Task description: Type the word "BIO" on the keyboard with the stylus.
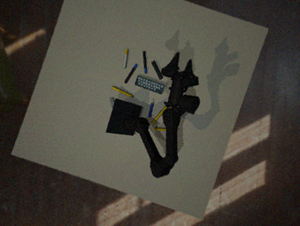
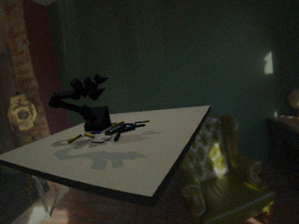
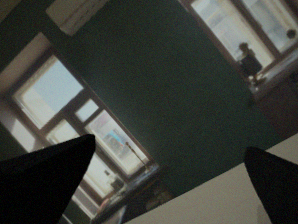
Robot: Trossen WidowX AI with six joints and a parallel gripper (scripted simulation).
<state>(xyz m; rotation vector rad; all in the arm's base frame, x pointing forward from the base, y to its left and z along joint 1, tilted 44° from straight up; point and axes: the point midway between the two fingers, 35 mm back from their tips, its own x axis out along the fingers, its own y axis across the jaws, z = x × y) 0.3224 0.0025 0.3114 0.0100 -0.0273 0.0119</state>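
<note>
My gripper tip is 34 cm above the blue stylus, 21 cm past it and 9 cm to the right of it. Round my gripper tip: white note 35 cm below, 9 cm behind, 6 cm to the right; then grey stylus tip 34 cm below, 18 cm behind, 9 cm to the left.
</note>
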